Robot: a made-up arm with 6 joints. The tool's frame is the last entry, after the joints.
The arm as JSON. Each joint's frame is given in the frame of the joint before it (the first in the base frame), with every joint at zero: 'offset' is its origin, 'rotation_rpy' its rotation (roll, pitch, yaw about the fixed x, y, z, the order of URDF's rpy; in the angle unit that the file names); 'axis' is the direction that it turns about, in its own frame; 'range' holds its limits. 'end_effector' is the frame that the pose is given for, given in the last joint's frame.
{
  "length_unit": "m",
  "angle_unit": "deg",
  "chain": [
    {
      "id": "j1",
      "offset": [
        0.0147,
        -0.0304,
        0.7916
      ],
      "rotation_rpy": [
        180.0,
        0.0,
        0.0
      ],
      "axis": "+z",
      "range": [
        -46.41,
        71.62
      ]
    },
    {
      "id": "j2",
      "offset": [
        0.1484,
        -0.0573,
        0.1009
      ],
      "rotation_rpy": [
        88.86,
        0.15,
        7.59
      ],
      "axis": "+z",
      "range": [
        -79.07,
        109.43
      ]
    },
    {
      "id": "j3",
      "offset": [
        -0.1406,
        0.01,
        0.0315
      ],
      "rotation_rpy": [
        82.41,
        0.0,
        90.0
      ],
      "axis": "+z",
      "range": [
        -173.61,
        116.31
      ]
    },
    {
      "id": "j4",
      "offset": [
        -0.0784,
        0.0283,
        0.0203
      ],
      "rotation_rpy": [
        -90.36,
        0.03,
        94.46
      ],
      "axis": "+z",
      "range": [
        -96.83,
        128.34
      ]
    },
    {
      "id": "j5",
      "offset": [
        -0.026,
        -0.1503,
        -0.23
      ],
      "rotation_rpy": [
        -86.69,
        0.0,
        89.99
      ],
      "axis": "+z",
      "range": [
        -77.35,
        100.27
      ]
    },
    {
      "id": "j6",
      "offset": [
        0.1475,
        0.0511,
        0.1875
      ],
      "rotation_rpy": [
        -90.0,
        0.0,
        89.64
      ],
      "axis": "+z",
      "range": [
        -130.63,
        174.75
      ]
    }
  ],
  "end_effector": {
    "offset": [
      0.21,
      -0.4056,
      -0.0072
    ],
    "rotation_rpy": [
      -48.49,
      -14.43,
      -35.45
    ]
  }
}
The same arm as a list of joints. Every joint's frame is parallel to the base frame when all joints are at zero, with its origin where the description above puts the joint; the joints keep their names.
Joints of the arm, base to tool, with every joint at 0 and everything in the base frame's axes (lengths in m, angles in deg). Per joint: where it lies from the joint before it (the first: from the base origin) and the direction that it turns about. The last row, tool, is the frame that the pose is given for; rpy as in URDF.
j1: xyz 0.0147 -0.0304 0.7916 axis 0 0 -1
j2: xyz 0.1484 0.0573 -0.1009 axis 0.132105 0.991036 -0.019901
j3: xyz -0.1352 0.0496 -0.011 axis 1 0 0
j4: xyz 0.0203 0.0299 0.0778 axis -0.0063 -0.057701 0.998314
j5: xyz 0.1517 -0.0127 -0.2302 axis 0 -1 0
j6: xyz -0.1472 -0.1875 -0.052 axis 1 0 0
tool: xyz -0.0072 -0.4056 -0.21 rpy -119.2 52.09 -66.08
Joint limits (deg, base to tool): -46.41..71.62 -79.07..109.43 -173.61..116.31 -96.83..128.34 -77.35..100.27 -130.63..174.75

